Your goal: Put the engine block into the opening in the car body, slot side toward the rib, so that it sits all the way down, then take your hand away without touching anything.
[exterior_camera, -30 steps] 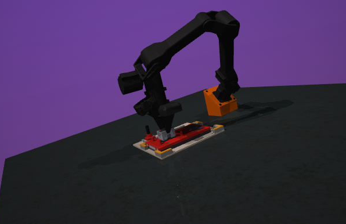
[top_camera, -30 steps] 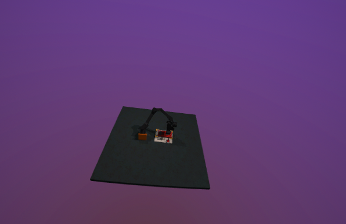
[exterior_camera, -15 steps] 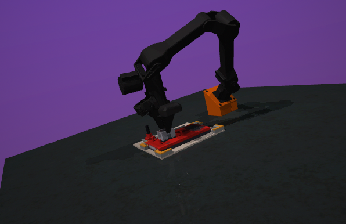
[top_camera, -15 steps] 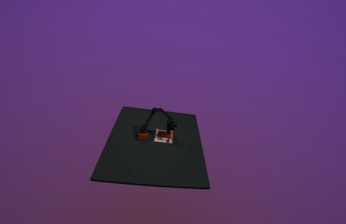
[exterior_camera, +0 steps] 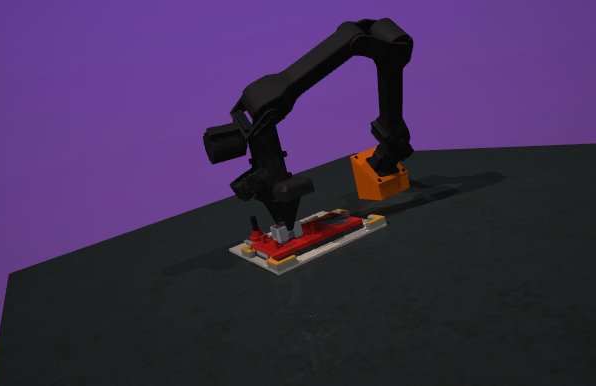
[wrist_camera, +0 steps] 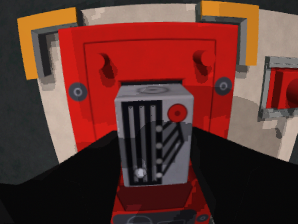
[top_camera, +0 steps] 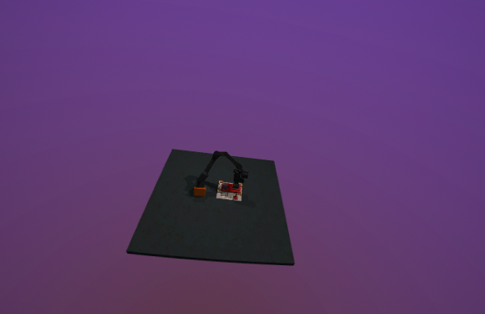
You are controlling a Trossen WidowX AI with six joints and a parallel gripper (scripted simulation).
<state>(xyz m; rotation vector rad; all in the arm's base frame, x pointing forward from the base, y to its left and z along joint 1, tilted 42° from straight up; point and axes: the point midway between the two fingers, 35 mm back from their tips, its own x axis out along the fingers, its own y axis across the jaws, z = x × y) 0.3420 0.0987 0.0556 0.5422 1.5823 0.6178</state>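
Now: the engine block 1 cm below my gripper tip. Round my gripper tip: dark upright peg 2 cm ahead, 11 cm to the right, 1 cm below; then cream base plate 4 cm behind, 2 cm to the right, 3 cm below.
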